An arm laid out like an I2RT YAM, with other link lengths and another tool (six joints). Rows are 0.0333 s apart.
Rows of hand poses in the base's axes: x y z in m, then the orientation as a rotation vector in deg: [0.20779 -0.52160 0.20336 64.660 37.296 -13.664]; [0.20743 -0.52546 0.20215 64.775 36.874 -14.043]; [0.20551 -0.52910 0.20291 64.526 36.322 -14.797]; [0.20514 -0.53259 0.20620 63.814 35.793 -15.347]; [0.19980 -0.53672 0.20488 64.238 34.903 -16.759]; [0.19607 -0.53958 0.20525 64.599 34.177 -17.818]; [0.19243 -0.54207 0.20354 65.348 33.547 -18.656]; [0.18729 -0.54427 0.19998 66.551 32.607 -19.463]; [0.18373 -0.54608 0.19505 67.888 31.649 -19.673]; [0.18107 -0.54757 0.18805 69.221 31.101 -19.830]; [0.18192 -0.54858 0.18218 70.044 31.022 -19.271]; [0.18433 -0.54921 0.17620 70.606 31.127 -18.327]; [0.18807 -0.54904 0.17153 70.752 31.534 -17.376]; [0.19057 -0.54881 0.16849 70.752 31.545 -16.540]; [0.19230 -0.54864 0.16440 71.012 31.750 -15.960]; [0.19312 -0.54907 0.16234 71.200 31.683 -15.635]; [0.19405 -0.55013 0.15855 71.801 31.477 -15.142]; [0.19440 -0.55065 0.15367 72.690 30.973 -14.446]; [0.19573 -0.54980 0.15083 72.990 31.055 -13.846]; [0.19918 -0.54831 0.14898 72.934 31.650 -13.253]
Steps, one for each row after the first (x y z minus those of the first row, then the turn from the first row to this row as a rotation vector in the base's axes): [-0.00036 -0.00386 -0.00121 -0.074 -0.142 -0.513]; [-0.00228 -0.00750 -0.00045 -0.602 -0.198 -1.249]; [-0.00265 -0.01099 0.00284 -1.505 -0.343 -1.676]; [-0.00799 -0.01512 0.00152 -1.626 -0.319 -3.276]; [-0.01172 -0.01798 0.00189 -1.684 -0.344 -4.517]; [-0.01536 -0.02047 0.00018 -1.305 -0.401 -5.671]; [-0.02050 -0.02267 -0.00338 -0.555 -0.709 -7.088]; [-0.02406 -0.02448 -0.00831 0.456 -1.333 -8.110]; [-0.02672 -0.02597 -0.01531 1.559 -1.657 -8.897]; [-0.02587 -0.02698 -0.02118 2.437 -1.991 -8.776]; [-0.02346 -0.02761 -0.02716 3.194 -2.384 -8.204]; [-0.01972 -0.02744 -0.03183 3.624 -2.551 -7.358]; [-0.01722 -0.02721 -0.03487 3.818 -2.972 -6.737]; [-0.01549 -0.02704 -0.03896 4.235 -3.102 -6.296]; [-0.01467 -0.02747 -0.04102 4.473 -3.316 -6.147]; [-0.01374 -0.02853 -0.04481 5.110 -3.713 -6.070]; [-0.01339 -0.02905 -0.04969 6.009 -4.436 -6.074]; [-0.01206 -0.02820 -0.05253 6.448 -4.668 -5.690]; [-0.00861 -0.02671 -0.05438 6.650 -4.503 -4.960]
